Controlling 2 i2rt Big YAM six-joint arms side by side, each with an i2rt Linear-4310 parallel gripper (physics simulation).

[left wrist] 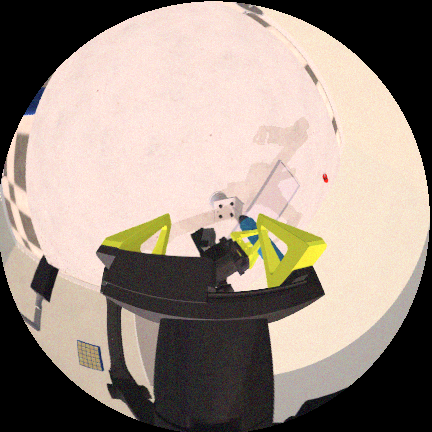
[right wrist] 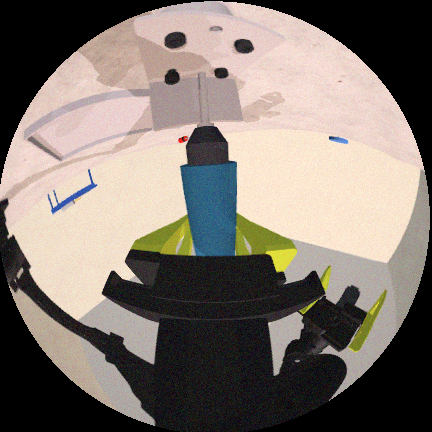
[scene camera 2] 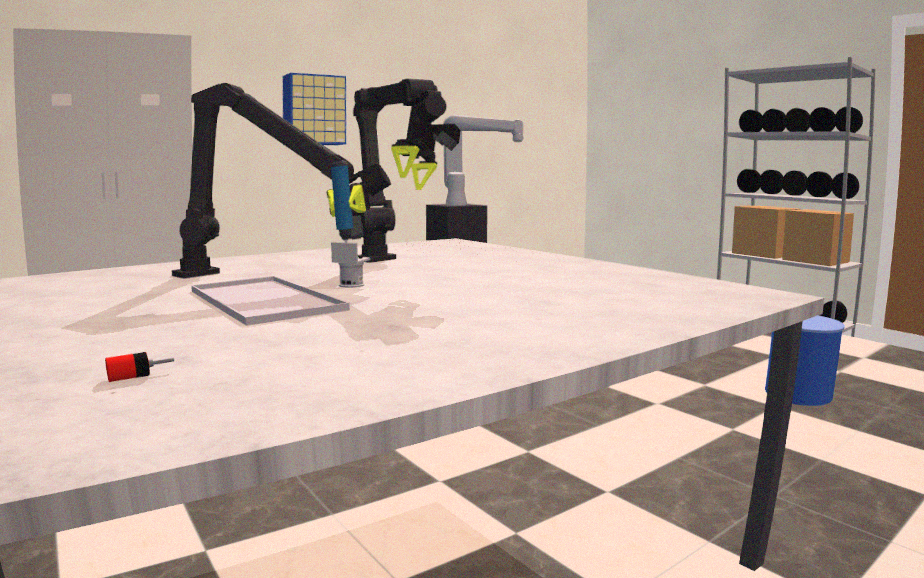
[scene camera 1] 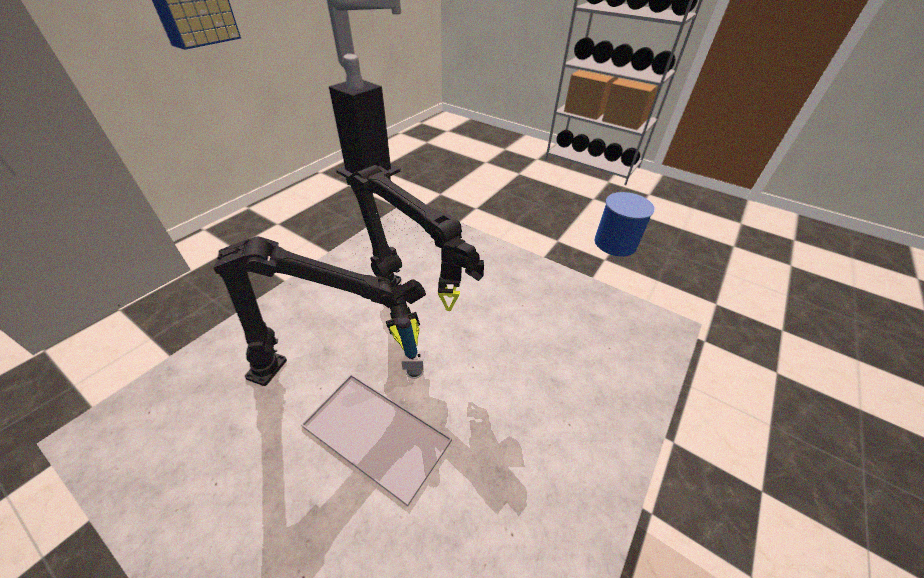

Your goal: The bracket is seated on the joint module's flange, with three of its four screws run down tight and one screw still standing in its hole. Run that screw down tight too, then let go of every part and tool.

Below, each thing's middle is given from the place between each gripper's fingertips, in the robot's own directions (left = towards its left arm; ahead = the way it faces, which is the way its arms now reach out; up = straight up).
The blue screwdriver (scene camera 2: 339, 170) is 18 cm to the right of my left hand, 6 cm below it and 2 cm behind it. The rest, counted from my left hand: shallow tray (scene camera 1: 398, 450) (39 cm to the right, 25 cm below, 4 cm ahead); then grey bracket (right wrist: 172, 105) (17 cm below, 15 cm to the right, 3 cm behind).
My right gripper is now 20 mm past the blue screwdriver, 10 mm to the right of it and 10 mm above it. The rest, counted from my right hand: shallow tray 210 mm to the right, 200 mm below, 40 mm ahead; then grey bracket 120 mm below, 30 mm to the left, 30 mm behind.
